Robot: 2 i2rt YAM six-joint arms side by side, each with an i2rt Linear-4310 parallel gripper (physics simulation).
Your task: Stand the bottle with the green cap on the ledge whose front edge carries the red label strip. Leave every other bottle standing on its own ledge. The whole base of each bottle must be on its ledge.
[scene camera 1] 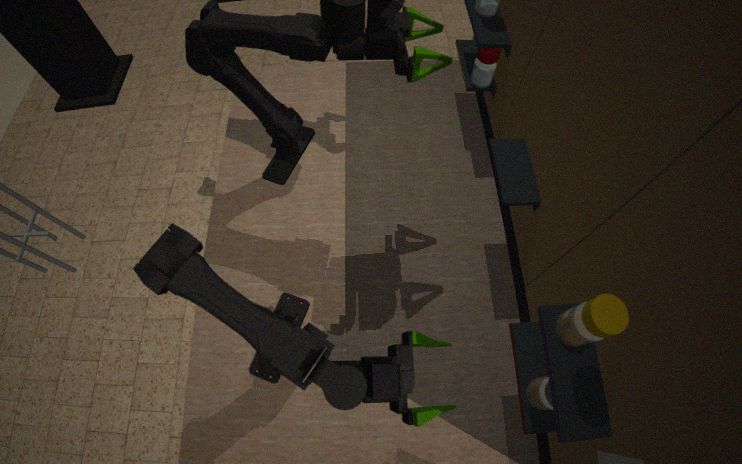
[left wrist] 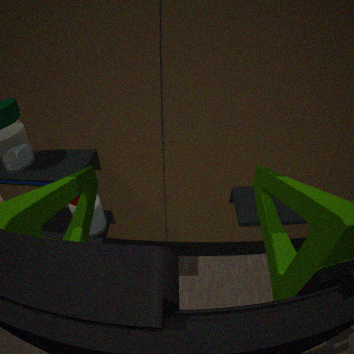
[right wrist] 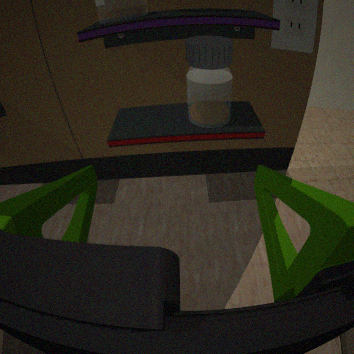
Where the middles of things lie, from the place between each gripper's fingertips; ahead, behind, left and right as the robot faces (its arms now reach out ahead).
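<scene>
From my right hand: yellow-capped bottle (scene camera 1: 606,315) 180 mm ahead, 50 mm to the left, 120 mm above; red-labelled ledge (scene camera 1: 530,356) 170 mm ahead, 10 mm to the right, 80 mm below; purple-edged ledge (scene camera 1: 581,404) 170 mm ahead, 10 mm to the right, 60 mm above. My right gripper: 170 mm short of grey-capped bottle (scene camera 1: 538,392), 40 mm to the left of it, 20 mm above it.
From my left hand: yellow-capped bottle 140 mm ahead, 510 mm to the right, 50 mm below; red-labelled ledge 130 mm ahead, 570 mm to the right, 250 mm below; purple-edged ledge 130 mm ahead, 570 mm to the right, 110 mm below; red-capped bottle (scene camera 1: 485,64) 150 mm ahead, 150 mm to the left, 190 mm below.
</scene>
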